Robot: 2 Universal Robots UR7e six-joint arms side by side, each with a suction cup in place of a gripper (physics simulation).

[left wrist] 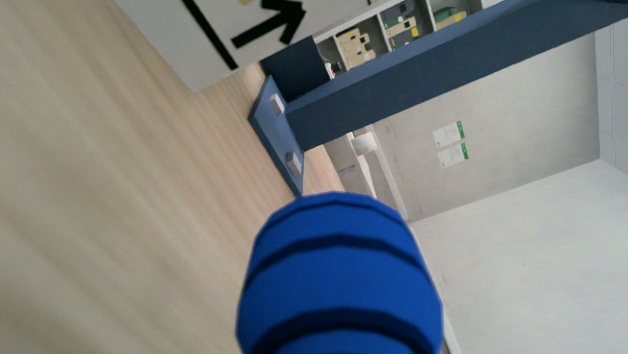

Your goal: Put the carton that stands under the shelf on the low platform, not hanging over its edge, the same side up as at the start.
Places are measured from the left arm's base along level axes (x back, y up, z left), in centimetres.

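Pixels of known places: left end effector, tool point: [334,259].
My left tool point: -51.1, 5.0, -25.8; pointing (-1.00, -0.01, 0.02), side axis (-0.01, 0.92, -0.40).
Behind a point stands the place of what it marks, as x, y, z.
A light grey carton [170,45] {-59.0, 0.6, -19.1} with a black bar and a black arrow printed on its side stands on the wooden table at the top left of the left wrist view. The view cuts off its upper part. The blue suction cup of my left gripper [340,272] fills the bottom middle. It is apart from the carton and holds nothing, so it is open. A dark blue post [400,87] {-71.8, 10.3, -28.5} of the shelf, with a foot plate [277,135] {-66.9, 0.5, -26.7} and two bolts, stands beside the carton. The low platform and my right gripper do not show.
The wooden table top [100,200] {-51.7, 0.0, -22.1} spans the left side. The post runs from its foot to the upper right, with another dark blue part [298,70] {-75.2, 2.7, -24.2} by the foot. Behind are white shelving [427,15] with boxes and a pale wall [525,240] with two labels.
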